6 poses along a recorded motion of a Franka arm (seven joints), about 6.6 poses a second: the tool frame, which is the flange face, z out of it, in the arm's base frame.
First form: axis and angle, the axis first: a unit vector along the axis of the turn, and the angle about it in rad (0 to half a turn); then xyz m.
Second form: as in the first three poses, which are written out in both.
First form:
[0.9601, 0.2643, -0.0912, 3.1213, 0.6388, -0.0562, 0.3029]
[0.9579, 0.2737, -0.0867, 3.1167, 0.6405, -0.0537, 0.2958]
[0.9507, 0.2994, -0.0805, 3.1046, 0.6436, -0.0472, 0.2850]
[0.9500, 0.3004, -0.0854, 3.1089, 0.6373, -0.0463, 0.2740]
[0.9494, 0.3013, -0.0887, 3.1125, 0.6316, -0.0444, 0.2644]
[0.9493, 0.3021, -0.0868, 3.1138, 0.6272, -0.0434, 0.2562]
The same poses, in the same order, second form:
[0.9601, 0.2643, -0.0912, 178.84, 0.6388, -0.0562, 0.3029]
[0.9579, 0.2737, -0.0867, 178.57, 0.6405, -0.0537, 0.2958]
[0.9507, 0.2994, -0.0805, 177.88, 0.6436, -0.0472, 0.2850]
[0.9500, 0.3004, -0.0854, 178.13, 0.6373, -0.0463, 0.2740]
[0.9494, 0.3013, -0.0887, 178.33, 0.6316, -0.0444, 0.2644]
[0.9493, 0.3021, -0.0868, 178.41, 0.6272, -0.0434, 0.2562]

